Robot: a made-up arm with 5 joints. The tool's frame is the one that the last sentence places.
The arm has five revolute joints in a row. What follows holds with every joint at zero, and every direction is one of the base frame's.
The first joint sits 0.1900 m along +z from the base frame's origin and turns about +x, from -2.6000 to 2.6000 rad.
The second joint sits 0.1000 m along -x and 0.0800 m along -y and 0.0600 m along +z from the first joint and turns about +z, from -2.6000 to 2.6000 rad.
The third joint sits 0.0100 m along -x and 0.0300 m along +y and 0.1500 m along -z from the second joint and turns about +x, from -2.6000 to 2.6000 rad.
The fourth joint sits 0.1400 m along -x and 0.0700 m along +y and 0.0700 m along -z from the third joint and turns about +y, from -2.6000 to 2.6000 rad.
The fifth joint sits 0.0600 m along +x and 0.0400 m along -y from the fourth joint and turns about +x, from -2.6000 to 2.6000 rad.
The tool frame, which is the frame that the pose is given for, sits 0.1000 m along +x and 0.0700 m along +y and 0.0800 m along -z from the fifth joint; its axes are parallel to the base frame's.
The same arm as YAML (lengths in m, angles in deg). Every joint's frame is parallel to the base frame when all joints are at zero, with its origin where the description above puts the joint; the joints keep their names.
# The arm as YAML. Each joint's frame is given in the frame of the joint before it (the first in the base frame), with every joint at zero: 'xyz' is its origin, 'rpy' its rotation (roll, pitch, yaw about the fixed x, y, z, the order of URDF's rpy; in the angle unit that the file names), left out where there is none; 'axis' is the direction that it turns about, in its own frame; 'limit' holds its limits. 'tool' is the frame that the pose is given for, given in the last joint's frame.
units:
  length: m
  angle: deg
joints:
  - name: joint 1
    type: revolute
    origin:
      xyz: [0.0, 0.0, 0.19]
    axis: [1.0, 0.0, 0.0]
    limit:
      lower: -148.97
      upper: 148.97
  - name: joint 2
    type: revolute
    origin:
      xyz: [-0.1, -0.08, 0.06]
    axis: [0.0, 0.0, 1.0]
    limit:
      lower: -148.97
      upper: 148.97
  - name: joint 3
    type: revolute
    origin:
      xyz: [-0.01, 0.03, -0.15]
    axis: [1.0, 0.0, 0.0]
    limit:
      lower: -148.97
      upper: 148.97
  - name: joint 4
    type: revolute
    origin:
      xyz: [-0.14, 0.07, -0.07]
    axis: [0.0, 1.0, 0.0]
    limit:
      lower: -148.97
      upper: 148.97
  - name: joint 5
    type: revolute
    origin:
      xyz: [0.06, -0.04, 0.0]
    axis: [1.0, 0.0, 0.0]
    limit:
      lower: -148.97
      upper: 148.97
tool:
  origin:
    xyz: [0.1, 0.07, -0.08]

